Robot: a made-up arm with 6 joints. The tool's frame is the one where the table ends. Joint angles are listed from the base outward.
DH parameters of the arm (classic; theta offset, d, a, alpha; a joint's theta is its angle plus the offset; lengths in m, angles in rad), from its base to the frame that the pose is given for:
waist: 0 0.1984 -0.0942 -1.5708
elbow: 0 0.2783 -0.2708 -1.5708
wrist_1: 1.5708 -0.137 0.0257 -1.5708
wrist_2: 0 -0.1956 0.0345 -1.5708
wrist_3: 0 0.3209 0.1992 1.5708
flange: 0 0.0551 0.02 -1.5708
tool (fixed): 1.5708 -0.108 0 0
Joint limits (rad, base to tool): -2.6..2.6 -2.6..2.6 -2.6..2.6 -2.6..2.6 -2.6..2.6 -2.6..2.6
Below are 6 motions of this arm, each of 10 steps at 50 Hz.
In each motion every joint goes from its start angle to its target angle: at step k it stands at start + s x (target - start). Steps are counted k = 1, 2, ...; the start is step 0. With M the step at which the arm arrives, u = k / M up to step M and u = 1 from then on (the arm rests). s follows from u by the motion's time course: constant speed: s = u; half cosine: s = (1 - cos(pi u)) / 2; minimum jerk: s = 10 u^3 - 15 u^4 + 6 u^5.
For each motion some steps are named. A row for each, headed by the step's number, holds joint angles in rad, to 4 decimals.
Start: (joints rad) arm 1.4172 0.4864 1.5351 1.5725 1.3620 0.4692
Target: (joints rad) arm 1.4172 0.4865 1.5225 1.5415 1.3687 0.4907
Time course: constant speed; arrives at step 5
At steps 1, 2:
1: 1.4172 0.4864 1.5326 1.5663 1.3633 0.4735
2: 1.4172 0.4864 1.5301 1.5601 1.3647 0.4778

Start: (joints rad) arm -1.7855 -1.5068 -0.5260 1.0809 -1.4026 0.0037
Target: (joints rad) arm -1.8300 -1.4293 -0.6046 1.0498 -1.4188 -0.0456
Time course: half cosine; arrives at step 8
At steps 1, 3, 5, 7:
1: -1.7872 -1.5039 -0.5290 1.0797 -1.4032 0.0018
3: -1.7992 -1.4829 -0.5503 1.0713 -1.4076 -0.0115
5: -1.8163 -1.4532 -0.5803 1.0594 -1.4138 -0.0304
7: -1.8283 -1.4322 -0.6016 1.0510 -1.4182 -0.0437

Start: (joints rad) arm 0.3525 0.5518 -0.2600 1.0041 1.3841 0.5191
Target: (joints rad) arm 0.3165 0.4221 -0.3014 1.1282 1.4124 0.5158
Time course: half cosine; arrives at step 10
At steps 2, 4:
2: 0.3491 0.5394 -0.2640 1.0160 1.3868 0.5188
4: 0.3401 0.5070 -0.2743 1.0470 1.3939 0.5180

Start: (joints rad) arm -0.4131 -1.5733 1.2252 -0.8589 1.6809 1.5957
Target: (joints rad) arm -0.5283 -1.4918 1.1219 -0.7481 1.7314 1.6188
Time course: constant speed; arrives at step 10
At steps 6, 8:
6: -0.4822 -1.5244 1.1632 -0.7924 1.7112 1.6096
8: -0.5053 -1.5081 1.1426 -0.7703 1.7213 1.6142

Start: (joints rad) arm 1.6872 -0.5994 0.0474 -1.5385 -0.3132 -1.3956
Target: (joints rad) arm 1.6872 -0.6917 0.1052 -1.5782 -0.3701 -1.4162
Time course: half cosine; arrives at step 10
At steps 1, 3, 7, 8, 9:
1: 1.6872 -0.6017 0.0488 -1.5395 -0.3146 -1.3961
3: 1.6872 -0.6184 0.0593 -1.5467 -0.3249 -1.3998
7: 1.6872 -0.6727 0.0933 -1.5700 -0.3584 -1.4120
8: 1.6872 -0.6829 0.0997 -1.5744 -0.3647 -1.4142
9: 1.6872 -0.6894 0.1038 -1.5772 -0.3687 -1.4157

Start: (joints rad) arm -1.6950 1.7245 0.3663 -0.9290 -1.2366 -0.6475
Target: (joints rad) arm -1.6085 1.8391 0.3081 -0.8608 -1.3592 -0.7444
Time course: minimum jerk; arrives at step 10
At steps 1, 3, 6, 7, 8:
1: -1.6943 1.7255 0.3658 -0.9284 -1.2376 -0.6483
3: -1.6809 1.7432 0.3568 -0.9179 -1.2566 -0.6633
6: -1.6360 1.8027 0.3266 -0.8824 -1.3203 -0.7136
7: -1.6226 1.8204 0.3176 -0.8719 -1.3392 -0.7286
8: -1.6135 1.8325 0.3115 -0.8648 -1.3521 -0.7388

